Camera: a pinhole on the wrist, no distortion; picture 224 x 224 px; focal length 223.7 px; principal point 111.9 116.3 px. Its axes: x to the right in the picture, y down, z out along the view. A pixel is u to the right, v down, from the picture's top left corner.
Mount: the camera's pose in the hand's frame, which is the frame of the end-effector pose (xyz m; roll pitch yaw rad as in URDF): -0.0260 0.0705 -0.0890 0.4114 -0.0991 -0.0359
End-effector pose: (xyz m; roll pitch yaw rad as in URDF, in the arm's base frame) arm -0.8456 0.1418 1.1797 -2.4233 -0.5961 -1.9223
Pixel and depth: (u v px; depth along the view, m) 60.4 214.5 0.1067
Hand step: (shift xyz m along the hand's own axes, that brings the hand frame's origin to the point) -0.0619 0.0721 0.0245
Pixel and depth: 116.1 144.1 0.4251
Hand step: -0.0630 -0.0498 0.3205
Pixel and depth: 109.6 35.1 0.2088
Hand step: -0.0496 -0.0817 0.0711
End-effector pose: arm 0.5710 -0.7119 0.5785 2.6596 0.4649 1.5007
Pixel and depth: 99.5 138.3 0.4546
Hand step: -0.0991 -0.0678 0.3409
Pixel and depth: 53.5 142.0 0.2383
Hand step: -0.1131 0.0034 0.1331
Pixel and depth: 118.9 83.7 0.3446
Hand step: -0.0511 -0.1125 0.2064
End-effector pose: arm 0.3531 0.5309 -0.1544 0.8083 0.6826 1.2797
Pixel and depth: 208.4 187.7 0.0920
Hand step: 0.0036 0.0596 0.0105
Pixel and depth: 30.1 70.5 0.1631
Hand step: -0.1022 -0.0227 0.0406
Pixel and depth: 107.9 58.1 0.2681
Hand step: -0.0584 -0.0996 0.1273
